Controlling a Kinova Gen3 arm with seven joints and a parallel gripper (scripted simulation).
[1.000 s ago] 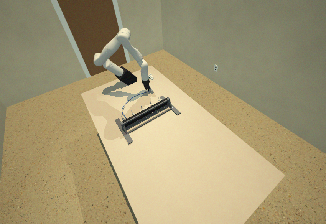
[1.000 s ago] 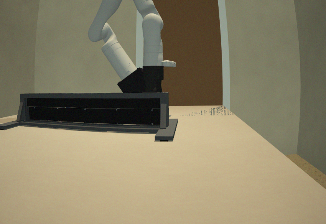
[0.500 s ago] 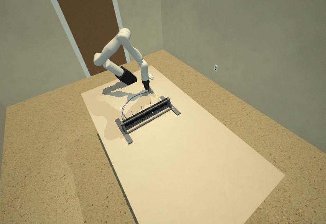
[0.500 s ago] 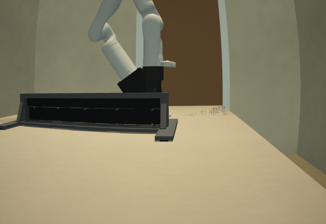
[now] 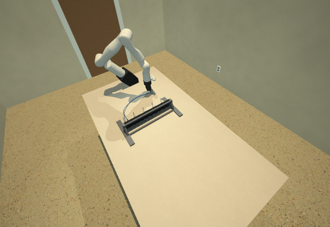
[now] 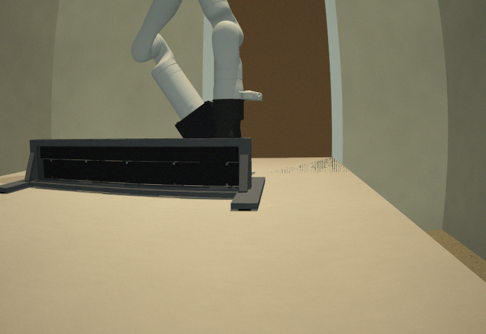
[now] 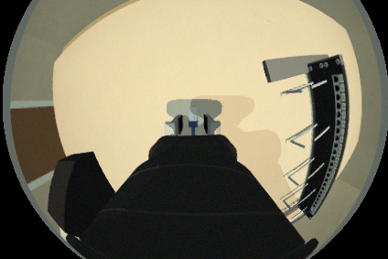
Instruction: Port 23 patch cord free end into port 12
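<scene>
Right now my hand is 1 cm to the right of the plug and 1 cm above it.
</scene>
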